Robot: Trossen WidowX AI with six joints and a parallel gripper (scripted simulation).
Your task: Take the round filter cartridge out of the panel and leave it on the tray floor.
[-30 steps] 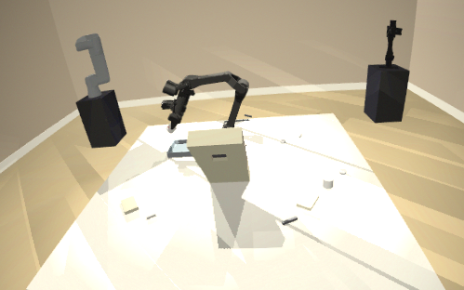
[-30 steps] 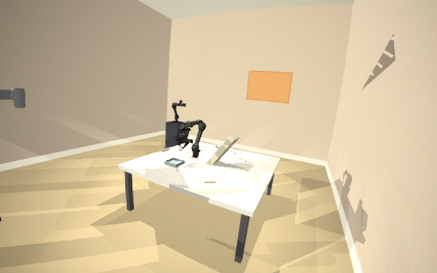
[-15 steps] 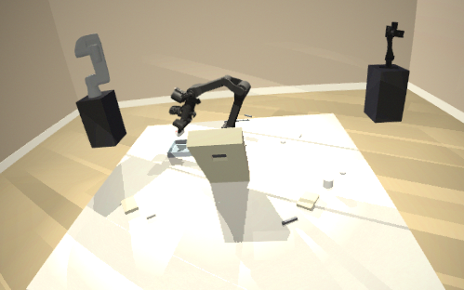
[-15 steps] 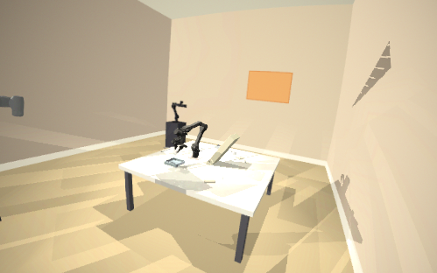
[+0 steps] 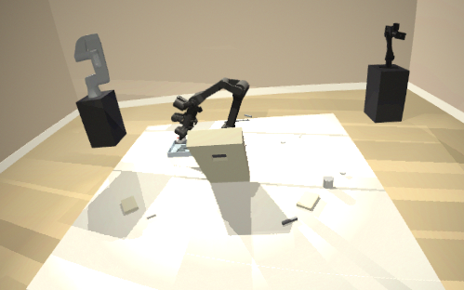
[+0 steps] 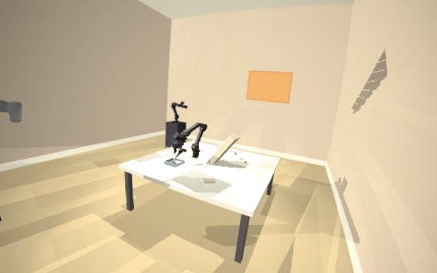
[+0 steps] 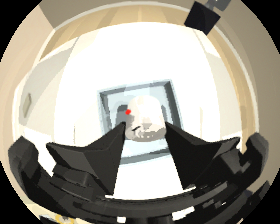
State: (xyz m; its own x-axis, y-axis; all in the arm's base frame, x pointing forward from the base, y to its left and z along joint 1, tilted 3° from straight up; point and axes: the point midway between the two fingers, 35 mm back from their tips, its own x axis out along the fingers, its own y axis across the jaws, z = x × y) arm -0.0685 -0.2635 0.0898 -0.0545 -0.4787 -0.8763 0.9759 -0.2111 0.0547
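My gripper tip is right at the round filter cartridge. Round my gripper tip: beige service panel 400 mm ahead, 270 mm to the left, 100 mm above; blue-grey tray 70 mm below.
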